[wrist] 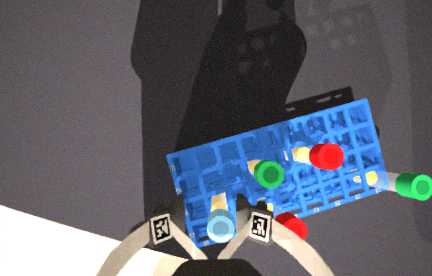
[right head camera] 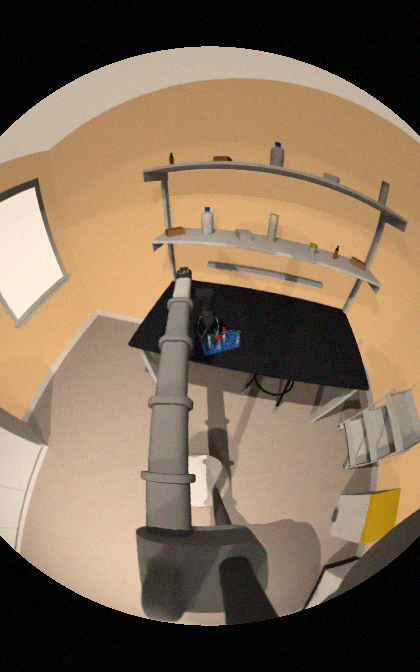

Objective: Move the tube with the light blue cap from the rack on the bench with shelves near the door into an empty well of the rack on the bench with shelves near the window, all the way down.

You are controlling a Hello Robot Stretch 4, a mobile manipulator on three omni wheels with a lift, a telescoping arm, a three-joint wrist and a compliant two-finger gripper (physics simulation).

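Where they show: hand at its tool point: (wrist: 211,214) (right head camera: 207,340); robot's base at its link origin: (right head camera: 200,478).
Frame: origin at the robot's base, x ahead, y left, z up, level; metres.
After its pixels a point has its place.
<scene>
The tube with the light blue cap (right head camera: 209,339) @[z 0.822, x 0.697, y -0.095 m] (wrist: 221,227) @[z 0.854, x 0.701, y -0.092 m] stands in the blue rack (wrist: 212,145) @[z 0.791, x 0.756, y -0.089 m] (right head camera: 222,349) @[z 0.748, x 0.687, y -0.165 m], near its left end and the edge closest to me. How deep it sits I cannot tell. My gripper (right head camera: 208,327) (wrist: 211,225) @[z 0.811, x 0.698, y -0.086 m] is open around the cap. A gap shows between the cap and the left finger; the right finger is closer to the cap. In the wrist view, a green-capped tube (wrist: 269,174) @[z 0.854, x 0.736, y -0.126 m], a red-capped tube (wrist: 326,156) @[z 0.854, x 0.748, y -0.167 m], a second red cap (wrist: 292,226) @[z 0.854, x 0.699, y -0.142 m] and a green cap (wrist: 414,186) @[z 0.853, x 0.723, y -0.237 m] at the right end also show at the rack.
The rack stands on a black bench top (right head camera: 290,340) @[z 0.734, x 0.742, y -0.594 m]. Two shelves (right head camera: 295,246) @[z 1.191, x 1.111, y -0.643 m] (right head camera: 280,170) @[z 1.629, x 1.021, y -0.438 m] with bottles and boxes are above its back. A bright window-like panel (right head camera: 27,250) @[z 1.346, x 1.472, y 1.703 m] is at the left. A stool (right head camera: 274,392) @[z 0.236, x 0.611, y -0.607 m] is under the bench, and a step ladder (right head camera: 377,432) @[z 0.370, x 0.025, y -1.427 m] stands at the right.
</scene>
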